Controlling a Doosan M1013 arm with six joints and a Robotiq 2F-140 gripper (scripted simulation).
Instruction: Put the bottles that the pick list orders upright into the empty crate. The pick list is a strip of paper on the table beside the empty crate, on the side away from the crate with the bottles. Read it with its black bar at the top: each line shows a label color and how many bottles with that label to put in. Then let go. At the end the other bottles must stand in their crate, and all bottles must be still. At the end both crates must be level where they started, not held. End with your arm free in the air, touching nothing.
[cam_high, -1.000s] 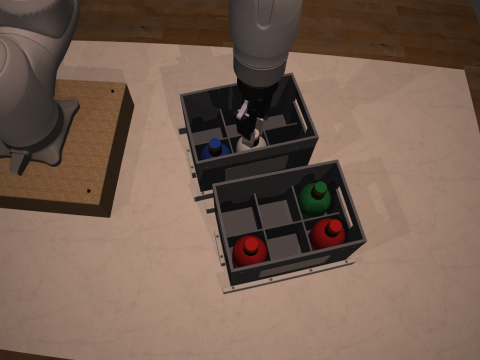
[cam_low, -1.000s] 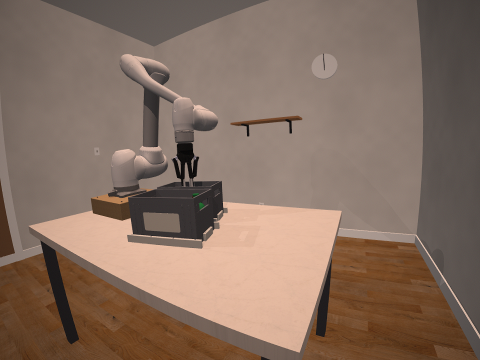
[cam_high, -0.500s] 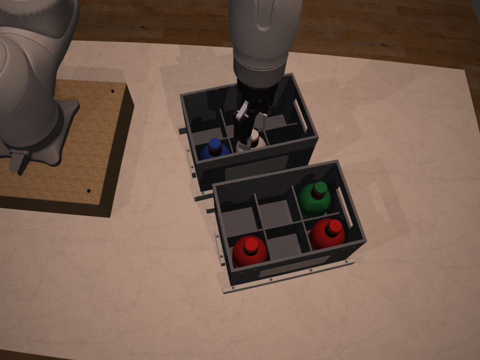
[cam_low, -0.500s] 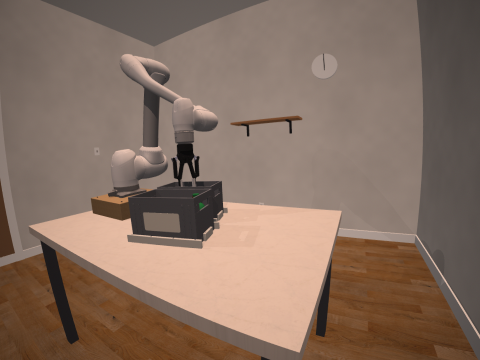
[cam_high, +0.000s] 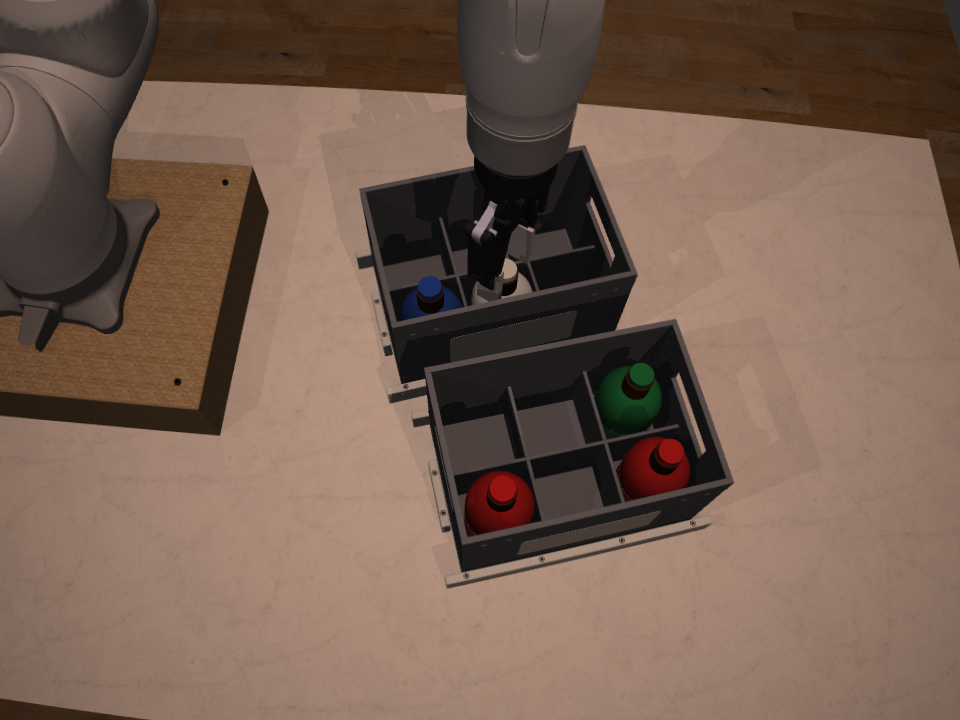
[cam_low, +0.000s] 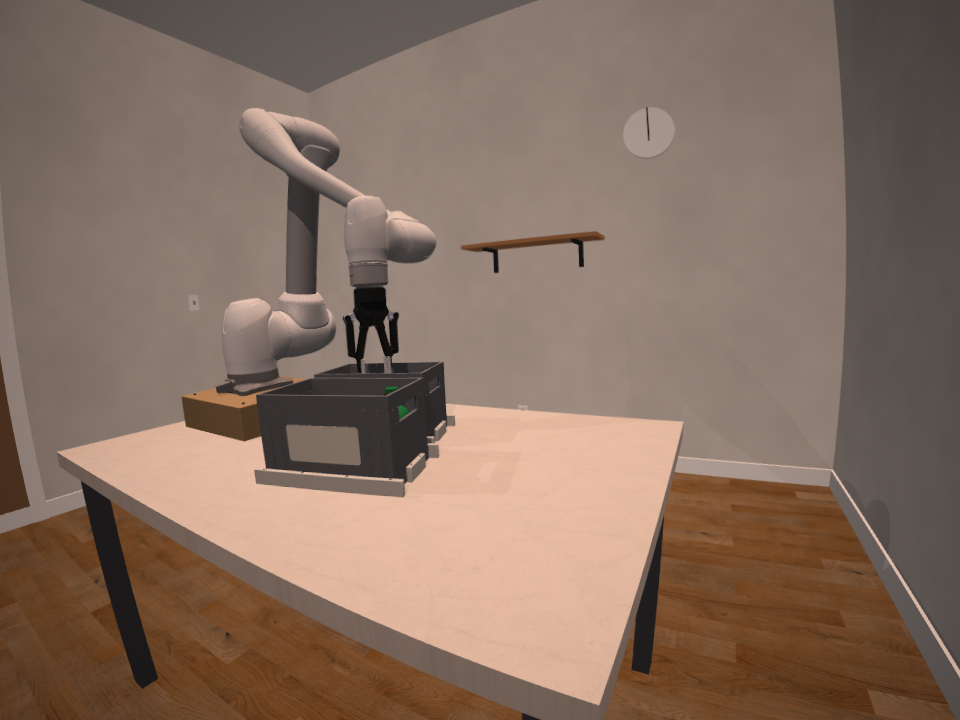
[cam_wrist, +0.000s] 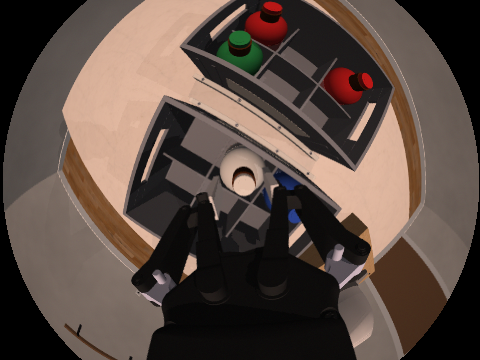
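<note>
The white bottle lies 8 cm below my hand. From my hand the other things lie so: blue bottle 8 cm below, 8 cm behind, 4 cm to the right; green bottle 16 cm ahead, 11 cm to the right, 8 cm below; pick list 17 cm to the left, 17 cm below, 8 cm behind.
</note>
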